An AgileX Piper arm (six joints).
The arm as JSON. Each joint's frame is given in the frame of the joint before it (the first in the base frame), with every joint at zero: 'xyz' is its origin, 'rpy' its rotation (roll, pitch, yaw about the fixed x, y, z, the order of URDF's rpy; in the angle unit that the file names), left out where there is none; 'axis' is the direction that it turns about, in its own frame. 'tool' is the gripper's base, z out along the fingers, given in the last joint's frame.
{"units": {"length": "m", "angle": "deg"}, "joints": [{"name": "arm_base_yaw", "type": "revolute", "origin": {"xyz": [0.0, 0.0, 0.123]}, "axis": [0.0, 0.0, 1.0]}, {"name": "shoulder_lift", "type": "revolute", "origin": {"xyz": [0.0, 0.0, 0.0]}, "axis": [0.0, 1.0, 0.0]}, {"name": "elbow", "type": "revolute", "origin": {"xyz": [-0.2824, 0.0, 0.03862]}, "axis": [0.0, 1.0, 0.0]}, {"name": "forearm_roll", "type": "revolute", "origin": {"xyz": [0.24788, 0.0, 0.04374]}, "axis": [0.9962, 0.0, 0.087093]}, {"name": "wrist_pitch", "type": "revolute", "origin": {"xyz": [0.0, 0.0, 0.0]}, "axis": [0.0, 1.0, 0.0]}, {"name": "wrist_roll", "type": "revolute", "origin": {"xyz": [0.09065, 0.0, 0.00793]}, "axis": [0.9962, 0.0, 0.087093]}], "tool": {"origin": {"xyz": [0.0, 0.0, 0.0], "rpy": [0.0, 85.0, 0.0]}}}
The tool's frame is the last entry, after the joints.
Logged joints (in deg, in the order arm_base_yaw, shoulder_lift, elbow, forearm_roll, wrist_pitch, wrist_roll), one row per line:
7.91, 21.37, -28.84, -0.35, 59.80, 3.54
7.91, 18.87, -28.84, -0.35, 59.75, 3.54
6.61, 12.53, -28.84, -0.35, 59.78, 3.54
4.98, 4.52, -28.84, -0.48, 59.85, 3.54
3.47, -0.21, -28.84, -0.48, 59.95, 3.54
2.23, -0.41, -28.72, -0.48, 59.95, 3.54
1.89, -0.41, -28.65, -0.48, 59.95, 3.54
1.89, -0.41, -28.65, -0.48, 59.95, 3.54
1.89, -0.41, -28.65, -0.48, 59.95, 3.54
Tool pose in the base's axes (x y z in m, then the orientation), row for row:
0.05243, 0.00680, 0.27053, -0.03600, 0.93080, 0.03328, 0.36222
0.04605, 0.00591, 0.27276, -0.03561, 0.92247, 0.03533, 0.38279
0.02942, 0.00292, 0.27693, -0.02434, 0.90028, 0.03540, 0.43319
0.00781, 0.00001, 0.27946, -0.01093, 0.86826, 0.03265, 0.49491
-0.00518, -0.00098, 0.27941, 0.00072, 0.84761, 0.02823, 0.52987
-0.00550, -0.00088, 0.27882, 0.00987, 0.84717, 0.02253, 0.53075
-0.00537, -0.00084, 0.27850, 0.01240, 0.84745, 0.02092, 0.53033
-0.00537, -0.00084, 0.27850, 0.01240, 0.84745, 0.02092, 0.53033
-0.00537, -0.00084, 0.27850, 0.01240, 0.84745, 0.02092, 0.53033
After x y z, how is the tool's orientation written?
As a quaternion, x y z w.
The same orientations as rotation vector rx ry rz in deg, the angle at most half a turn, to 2 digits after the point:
-5.31, 137.34, 4.91
-5.20, 134.79, 5.16
-3.47, 128.51, 5.05
-1.52, 120.58, 4.53
0.10, 115.94, 3.86
1.35, 115.84, 3.08
1.70, 115.90, 2.86
1.70, 115.90, 2.86
1.70, 115.90, 2.86

